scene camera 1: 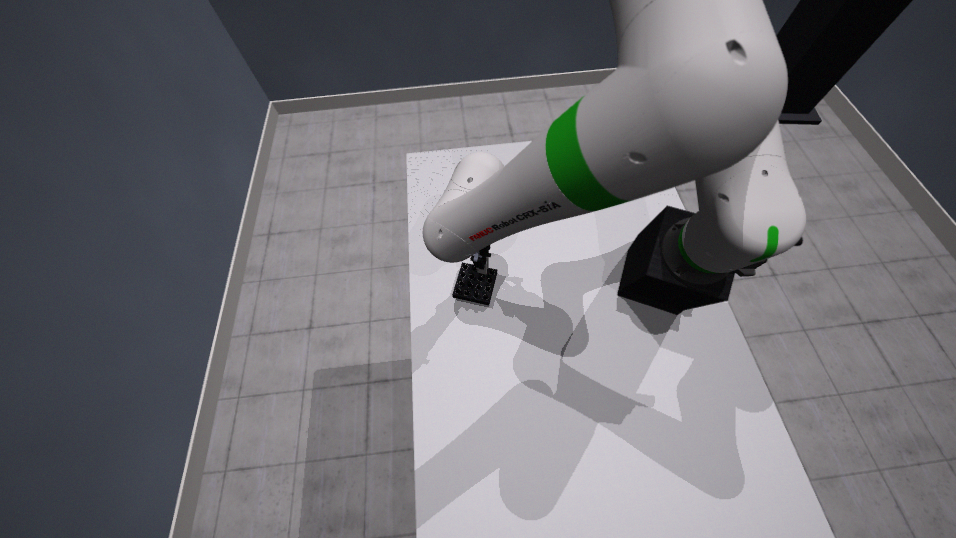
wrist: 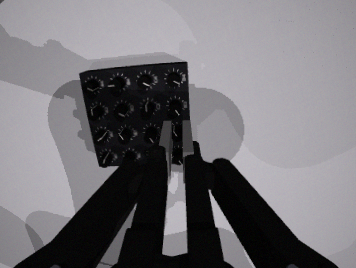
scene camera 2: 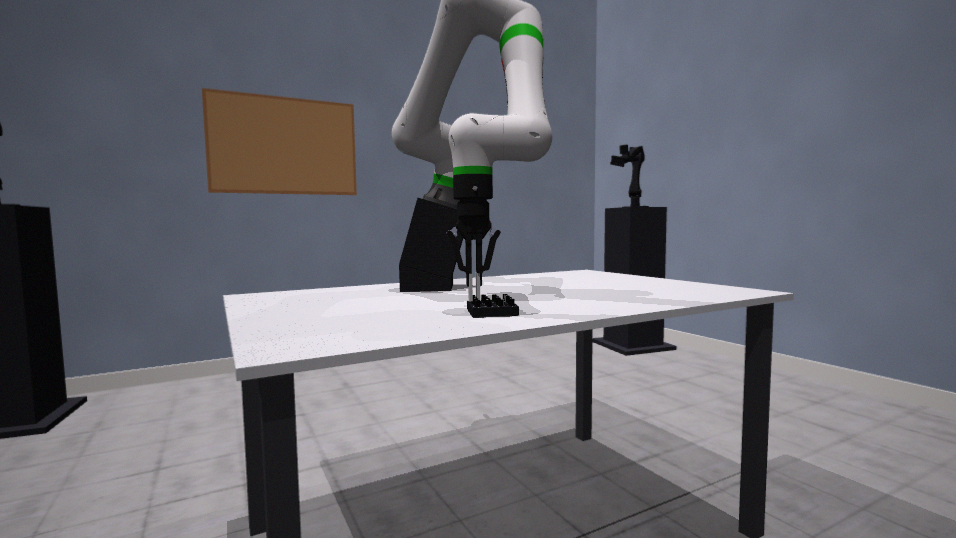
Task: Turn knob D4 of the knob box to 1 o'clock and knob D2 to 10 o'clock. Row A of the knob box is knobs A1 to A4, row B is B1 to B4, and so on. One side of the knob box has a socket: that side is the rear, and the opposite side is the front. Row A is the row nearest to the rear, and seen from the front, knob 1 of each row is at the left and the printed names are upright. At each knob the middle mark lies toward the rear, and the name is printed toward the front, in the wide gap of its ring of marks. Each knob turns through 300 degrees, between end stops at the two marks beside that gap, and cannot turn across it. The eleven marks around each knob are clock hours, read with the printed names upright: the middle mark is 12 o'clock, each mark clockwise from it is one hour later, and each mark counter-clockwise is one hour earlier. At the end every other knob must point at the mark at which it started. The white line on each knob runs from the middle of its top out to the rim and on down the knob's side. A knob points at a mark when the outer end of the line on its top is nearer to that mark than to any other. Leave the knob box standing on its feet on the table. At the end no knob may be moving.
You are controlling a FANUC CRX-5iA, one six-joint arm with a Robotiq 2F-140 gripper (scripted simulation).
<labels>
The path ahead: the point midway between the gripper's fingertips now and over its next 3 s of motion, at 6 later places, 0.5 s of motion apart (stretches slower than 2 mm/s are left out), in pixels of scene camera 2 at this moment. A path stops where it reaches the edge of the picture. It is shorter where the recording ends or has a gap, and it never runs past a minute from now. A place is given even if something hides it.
My gripper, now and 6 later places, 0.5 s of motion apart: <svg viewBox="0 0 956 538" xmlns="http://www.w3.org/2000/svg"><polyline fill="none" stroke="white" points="474,300 474,291 474,284 474,282 474,280 474,278 474,276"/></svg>
</labels>
